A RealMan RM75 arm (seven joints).
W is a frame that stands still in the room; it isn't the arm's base.
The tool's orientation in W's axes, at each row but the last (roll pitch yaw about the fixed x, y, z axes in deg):
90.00, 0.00, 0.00
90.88, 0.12, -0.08
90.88, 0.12, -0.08
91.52, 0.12, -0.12
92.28, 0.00, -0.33
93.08, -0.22, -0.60
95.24, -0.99, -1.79
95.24, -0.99, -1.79
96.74, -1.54, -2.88
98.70, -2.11, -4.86
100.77, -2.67, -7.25
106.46, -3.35, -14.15
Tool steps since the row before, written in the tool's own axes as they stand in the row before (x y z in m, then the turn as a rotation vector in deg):
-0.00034, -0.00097, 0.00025, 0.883, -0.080, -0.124
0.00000, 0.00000, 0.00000, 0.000, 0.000, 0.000
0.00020, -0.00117, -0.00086, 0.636, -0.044, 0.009
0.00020, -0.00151, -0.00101, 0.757, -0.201, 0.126
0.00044, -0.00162, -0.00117, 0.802, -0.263, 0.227
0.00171, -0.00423, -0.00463, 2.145, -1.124, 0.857
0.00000, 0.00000, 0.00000, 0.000, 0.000, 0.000
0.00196, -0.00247, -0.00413, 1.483, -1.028, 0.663
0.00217, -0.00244, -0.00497, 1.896, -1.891, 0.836
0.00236, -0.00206, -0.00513, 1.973, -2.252, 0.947
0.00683, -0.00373, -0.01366, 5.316, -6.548, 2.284
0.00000, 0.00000, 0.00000, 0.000, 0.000, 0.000
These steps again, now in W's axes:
-0.00034, -0.00025, -0.00097, 0.883, 0.124, -0.080
0.00000, 0.00000, 0.00000, 0.000, 0.000, 0.000
0.00020, 0.00088, -0.00116, 0.636, -0.009, -0.045
0.00020, 0.00105, -0.00148, 0.756, -0.122, -0.206
0.00045, 0.00123, -0.00157, 0.801, -0.221, -0.272
0.00178, 0.00483, -0.00397, 2.141, -0.818, -1.160
0.00000, 0.00000, 0.00000, 0.000, 0.000, 0.000
0.00213, 0.00427, -0.00205, 1.483, -0.613, -1.058
0.00248, 0.00510, -0.00178, 1.915, -0.705, -1.924
0.00285, 0.00516, -0.00117, 2.001, -0.768, -2.295
0.00860, 0.01314, -0.00079, 5.456, -1.722, -6.604
0.00000, 0.00000, 0.00000, 0.000, 0.000, 0.000

